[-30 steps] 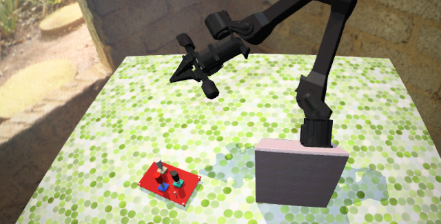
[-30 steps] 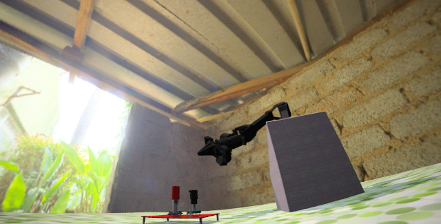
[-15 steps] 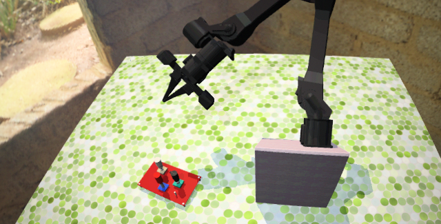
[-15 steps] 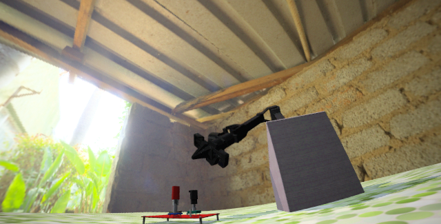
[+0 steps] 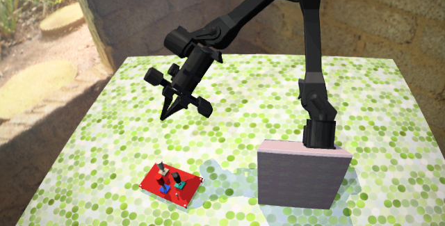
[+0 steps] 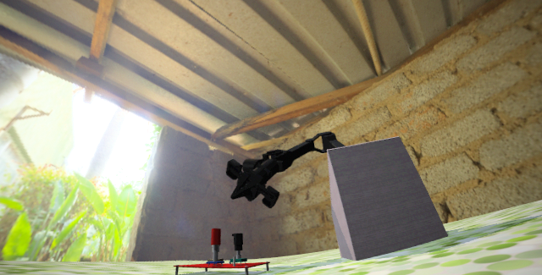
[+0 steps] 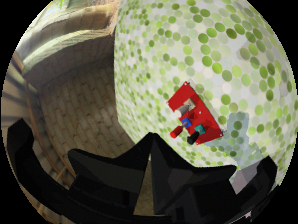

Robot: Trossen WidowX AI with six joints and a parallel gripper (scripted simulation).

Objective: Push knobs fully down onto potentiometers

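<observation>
My gripper tip is 12 cm above the black knob, 9 cm to the right of it and 4 cm past it.
</observation>
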